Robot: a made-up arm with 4 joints. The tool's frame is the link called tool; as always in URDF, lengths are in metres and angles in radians. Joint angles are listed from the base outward.
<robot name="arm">
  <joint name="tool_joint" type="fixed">
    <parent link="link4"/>
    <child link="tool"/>
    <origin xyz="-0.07 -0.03 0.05"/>
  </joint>
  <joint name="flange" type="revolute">
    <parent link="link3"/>
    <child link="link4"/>
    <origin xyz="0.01 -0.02 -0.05"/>
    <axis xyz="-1 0 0"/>
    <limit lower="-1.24" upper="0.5"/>
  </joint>
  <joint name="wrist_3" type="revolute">
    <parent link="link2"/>
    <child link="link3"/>
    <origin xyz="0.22 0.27 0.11"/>
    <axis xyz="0 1 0"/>
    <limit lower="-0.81" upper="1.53"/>
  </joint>
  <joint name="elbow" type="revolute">
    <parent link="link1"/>
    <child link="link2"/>
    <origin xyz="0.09 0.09 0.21"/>
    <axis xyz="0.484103 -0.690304 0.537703"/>
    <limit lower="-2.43" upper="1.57"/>
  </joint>
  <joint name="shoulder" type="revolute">
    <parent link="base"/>
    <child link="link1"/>
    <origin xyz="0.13 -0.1 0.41"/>
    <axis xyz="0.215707 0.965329 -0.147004"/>
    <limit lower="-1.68" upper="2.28"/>
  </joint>
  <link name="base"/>
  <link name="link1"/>
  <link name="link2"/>
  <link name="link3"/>
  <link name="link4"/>
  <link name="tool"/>
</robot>
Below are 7 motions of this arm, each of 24 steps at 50 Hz.
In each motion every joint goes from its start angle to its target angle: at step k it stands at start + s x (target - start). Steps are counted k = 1, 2, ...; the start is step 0. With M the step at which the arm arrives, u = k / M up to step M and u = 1 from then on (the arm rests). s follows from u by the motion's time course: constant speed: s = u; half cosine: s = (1 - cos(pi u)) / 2; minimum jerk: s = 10 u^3 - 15 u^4 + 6 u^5.
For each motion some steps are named. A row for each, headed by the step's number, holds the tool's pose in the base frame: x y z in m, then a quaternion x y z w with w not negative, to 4 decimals.
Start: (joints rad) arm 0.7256 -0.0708 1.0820 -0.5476
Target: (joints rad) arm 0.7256 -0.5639 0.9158 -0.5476
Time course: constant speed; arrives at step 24
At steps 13, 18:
13: 0.5893 0.1009 0.4434 0.1750 0.7651 -0.3181 0.5317
18: 0.5800 0.0952 0.4144 0.1478 0.7670 -0.3466 0.5194

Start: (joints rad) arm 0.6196 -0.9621 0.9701 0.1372
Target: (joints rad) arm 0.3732 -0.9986 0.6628 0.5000
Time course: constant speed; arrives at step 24
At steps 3, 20, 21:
3: 0.5405 0.0596 0.3055 -0.1439 0.8813 -0.1907 0.4078
20: 0.5386 0.0783 0.3581 -0.2578 0.8042 -0.1099 0.5241
21: 0.5381 0.0794 0.3611 -0.2654 0.7987 -0.1059 0.5296

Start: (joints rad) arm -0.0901 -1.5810 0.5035 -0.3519
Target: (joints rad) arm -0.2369 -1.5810 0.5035 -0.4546
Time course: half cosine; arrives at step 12
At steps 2, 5, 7, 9, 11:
2: 0.4160 -0.0361 0.4379 -0.1175 0.5223 -0.5720 0.6215
5: 0.4124 -0.0340 0.4502 -0.1000 0.4966 -0.5827 0.6355
7: 0.4089 -0.0321 0.4605 -0.0847 0.4744 -0.5910 0.6469
9: 0.4056 -0.0303 0.4692 -0.0712 0.4549 -0.5977 0.6563
11: 0.4035 -0.0293 0.4741 -0.0633 0.4436 -0.6013 0.6616

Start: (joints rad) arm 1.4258 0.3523 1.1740 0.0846
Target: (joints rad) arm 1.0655 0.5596 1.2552 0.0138
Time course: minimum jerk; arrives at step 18
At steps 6, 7, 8, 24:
6: 0.6921 0.0445 0.3702 0.2446 0.8533 0.1055 0.4482
7: 0.6934 0.0443 0.3920 0.2447 0.8444 0.1091 0.4638
8: 0.6937 0.0443 0.4162 0.2446 0.8342 0.1134 0.4810
24: 0.6707 0.0478 0.5636 0.2396 0.7652 0.1446 0.5797

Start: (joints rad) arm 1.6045 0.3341 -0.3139 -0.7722
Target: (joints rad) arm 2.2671 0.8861 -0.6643 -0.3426
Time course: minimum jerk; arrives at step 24
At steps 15, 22, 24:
15: 0.5239 0.0192 0.1123 0.4923 0.3022 -0.3926 0.7157
22: 0.4987 -0.0023 0.0732 0.4488 0.2830 -0.4405 0.7242
24: 0.4981 -0.0027 0.0725 0.4479 0.2827 -0.4415 0.7243

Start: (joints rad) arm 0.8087 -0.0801 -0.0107 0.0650
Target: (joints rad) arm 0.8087 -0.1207 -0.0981 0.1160
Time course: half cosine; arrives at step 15
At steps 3, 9, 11, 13, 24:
3: 0.5783 0.1320 0.4671 0.0267 0.4027 -0.0549 0.9133
9: 0.5760 0.1335 0.4591 0.0046 0.3892 -0.0538 0.9196
11: 0.5753 0.1340 0.4565 -0.0026 0.3848 -0.0535 0.9214
13: 0.5747 0.1343 0.4547 -0.0075 0.3818 -0.0533 0.9227
24: 0.5745 0.1344 0.4541 -0.0092 0.3808 -0.0532 0.9231

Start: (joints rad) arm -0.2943 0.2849 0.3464 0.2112
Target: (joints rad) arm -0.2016 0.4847 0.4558 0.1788
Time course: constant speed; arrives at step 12
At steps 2, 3, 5, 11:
2: 0.1828 0.2467 0.8312 -0.0867 -0.0703 0.1163 0.9869
3: 0.1814 0.2449 0.8336 -0.0821 -0.0681 0.1216 0.9868
5: 0.1788 0.2410 0.8381 -0.0730 -0.0637 0.1322 0.9865
11: 0.1715 0.2278 0.8514 -0.0458 -0.0507 0.1638 0.9841

